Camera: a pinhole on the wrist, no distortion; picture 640 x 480 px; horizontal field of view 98.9 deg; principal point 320.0 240.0 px. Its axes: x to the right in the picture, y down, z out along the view. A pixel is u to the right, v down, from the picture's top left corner.
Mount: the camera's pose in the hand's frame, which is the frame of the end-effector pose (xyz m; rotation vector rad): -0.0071 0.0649 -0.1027 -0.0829 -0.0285 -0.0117
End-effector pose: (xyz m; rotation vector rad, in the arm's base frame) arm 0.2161 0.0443 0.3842 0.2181 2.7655 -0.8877
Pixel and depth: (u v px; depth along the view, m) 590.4 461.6 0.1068
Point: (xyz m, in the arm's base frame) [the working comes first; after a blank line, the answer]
In the camera's frame: 0.1055 0.0864 0.1068

0.1564 0.1793 0.2714
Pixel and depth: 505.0 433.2 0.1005
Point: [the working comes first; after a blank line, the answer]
In the camera's frame: 0.0679 0.0709 0.1005

0.1883 0.1677 0.2946
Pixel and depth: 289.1 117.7 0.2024
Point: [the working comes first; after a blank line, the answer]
In the camera's frame: -0.0228 -0.0904 0.2024

0.2678 -0.0271 0.3147
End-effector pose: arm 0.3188 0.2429 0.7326 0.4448 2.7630 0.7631
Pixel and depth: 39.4 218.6 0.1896
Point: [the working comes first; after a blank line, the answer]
In the camera's frame: -0.1943 -0.0148 0.1896

0.5504 0.2633 0.7309
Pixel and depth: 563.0 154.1 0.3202
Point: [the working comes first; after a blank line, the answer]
In the camera's frame: 0.2842 -0.1005 0.3202

0.1409 0.4334 0.4927
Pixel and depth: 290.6 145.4 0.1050
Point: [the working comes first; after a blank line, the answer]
In the camera's frame: -0.0113 -0.0363 0.1050

0.3488 0.2681 0.7519
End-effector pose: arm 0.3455 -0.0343 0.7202 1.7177 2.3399 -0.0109
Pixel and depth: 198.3 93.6 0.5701
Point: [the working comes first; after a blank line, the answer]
In the camera's frame: -0.2534 -0.3048 0.5701

0.3365 -0.4266 0.2802
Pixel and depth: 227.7 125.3 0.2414
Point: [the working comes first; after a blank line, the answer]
In the camera's frame: -0.0814 -0.1011 0.2414

0.3853 -0.1506 0.5973
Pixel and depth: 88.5 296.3 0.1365
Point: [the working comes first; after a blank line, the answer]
In the camera's frame: -0.1154 0.0281 0.1365

0.4853 -0.1240 0.7321
